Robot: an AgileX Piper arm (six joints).
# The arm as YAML. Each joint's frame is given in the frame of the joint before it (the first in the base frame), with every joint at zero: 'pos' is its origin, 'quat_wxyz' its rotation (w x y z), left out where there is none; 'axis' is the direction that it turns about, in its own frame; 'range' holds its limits. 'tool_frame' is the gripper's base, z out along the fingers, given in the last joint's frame.
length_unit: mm
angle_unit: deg
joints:
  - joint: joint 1
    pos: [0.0, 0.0, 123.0]
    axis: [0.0, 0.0, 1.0]
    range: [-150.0, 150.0]
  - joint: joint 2
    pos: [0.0, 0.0, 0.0]
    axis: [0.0, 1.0, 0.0]
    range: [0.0, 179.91]
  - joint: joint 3
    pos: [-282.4, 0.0, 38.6]
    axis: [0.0, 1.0, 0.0]
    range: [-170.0, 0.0]
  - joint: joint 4
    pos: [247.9, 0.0, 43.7]
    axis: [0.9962, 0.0, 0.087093]
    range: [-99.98, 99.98]
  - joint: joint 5
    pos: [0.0, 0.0, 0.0]
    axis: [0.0, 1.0, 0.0]
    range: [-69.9, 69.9]
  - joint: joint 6
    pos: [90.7, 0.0, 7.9]
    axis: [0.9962, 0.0, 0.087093]
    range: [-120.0, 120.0]
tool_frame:
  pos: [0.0, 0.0, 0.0]
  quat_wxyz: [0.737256, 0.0, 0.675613, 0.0]
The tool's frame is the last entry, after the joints.
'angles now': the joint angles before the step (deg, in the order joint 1, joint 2, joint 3, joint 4, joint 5, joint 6). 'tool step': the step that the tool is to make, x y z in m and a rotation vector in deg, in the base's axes. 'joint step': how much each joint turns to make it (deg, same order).
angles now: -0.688, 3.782, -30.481, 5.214, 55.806, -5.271
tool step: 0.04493, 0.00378, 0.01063, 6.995, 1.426, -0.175
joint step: -0.002, 12.261, -0.001, 4.815, -11.057, 2.232
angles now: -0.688, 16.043, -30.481, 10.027, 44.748, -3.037
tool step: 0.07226, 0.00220, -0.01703, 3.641, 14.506, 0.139
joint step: 0.001, 22.058, -1.317, 4.468, -6.131, -1.373
